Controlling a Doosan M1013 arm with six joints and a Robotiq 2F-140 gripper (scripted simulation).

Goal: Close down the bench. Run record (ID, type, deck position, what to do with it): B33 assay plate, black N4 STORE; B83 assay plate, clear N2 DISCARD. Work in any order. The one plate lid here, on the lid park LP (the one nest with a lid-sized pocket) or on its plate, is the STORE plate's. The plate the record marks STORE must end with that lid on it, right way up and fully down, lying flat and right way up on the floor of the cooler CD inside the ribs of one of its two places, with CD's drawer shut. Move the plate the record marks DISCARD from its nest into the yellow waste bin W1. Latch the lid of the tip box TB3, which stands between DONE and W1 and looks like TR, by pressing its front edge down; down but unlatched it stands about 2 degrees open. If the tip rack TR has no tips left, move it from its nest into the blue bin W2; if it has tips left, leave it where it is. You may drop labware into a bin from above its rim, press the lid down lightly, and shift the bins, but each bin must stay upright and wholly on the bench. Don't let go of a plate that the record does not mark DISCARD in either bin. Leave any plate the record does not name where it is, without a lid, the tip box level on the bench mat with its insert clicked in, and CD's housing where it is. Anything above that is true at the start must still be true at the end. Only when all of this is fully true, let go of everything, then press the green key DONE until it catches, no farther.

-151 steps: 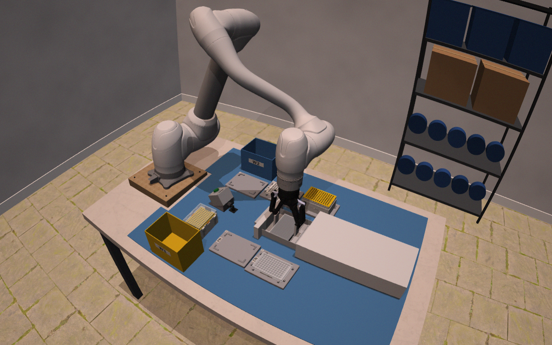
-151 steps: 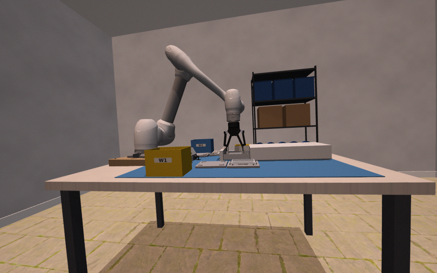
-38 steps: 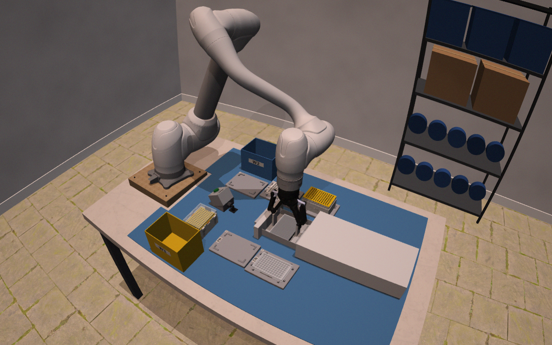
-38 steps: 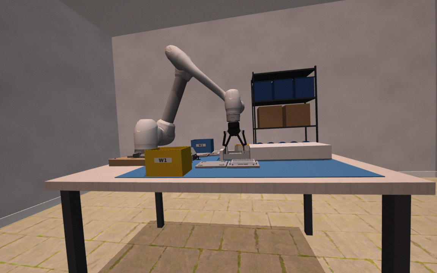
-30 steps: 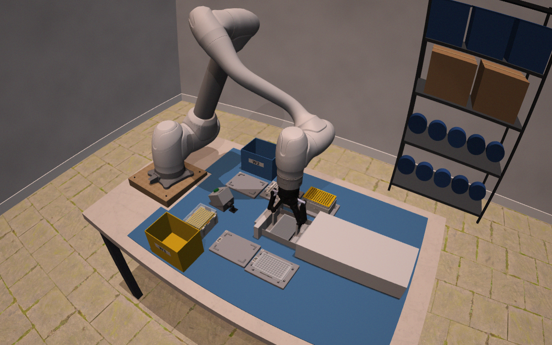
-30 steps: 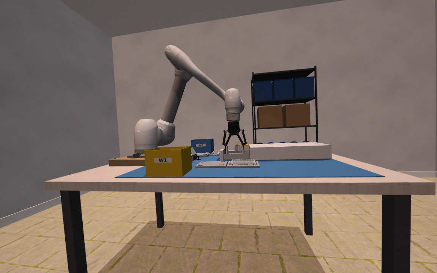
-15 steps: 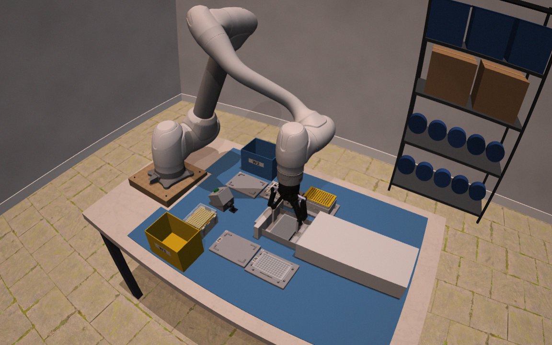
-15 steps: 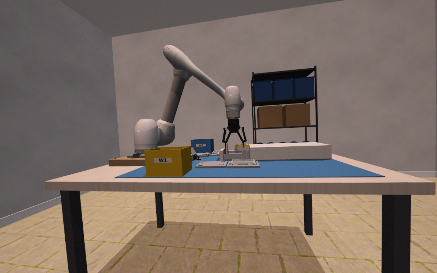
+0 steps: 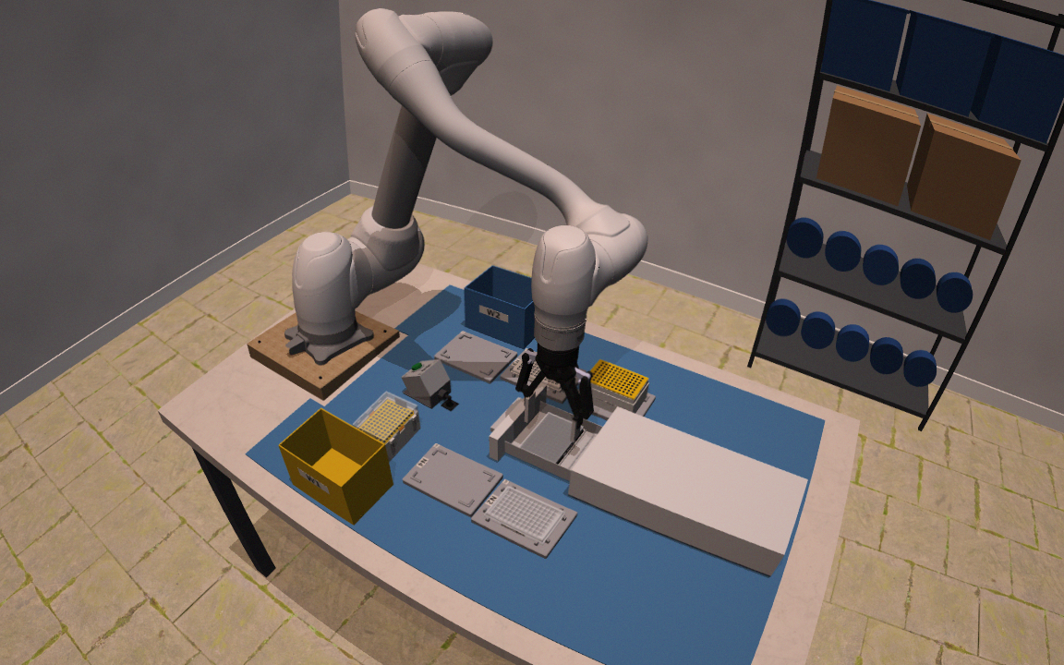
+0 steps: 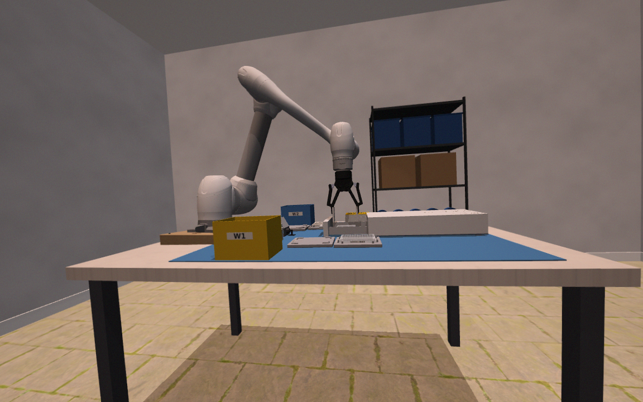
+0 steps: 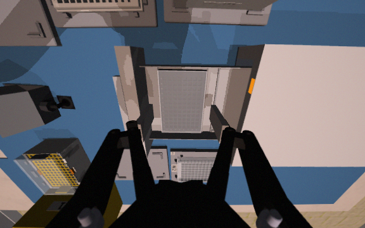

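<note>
Right now the clear plate lid is 5 cm below my hand. Round my hand: cooler CD (17 cm ahead, 5 cm below, 3 cm to the left); black plate (6 cm below); cooler drawer (5 cm below, 4 cm ahead, 1 cm to the left).
</note>
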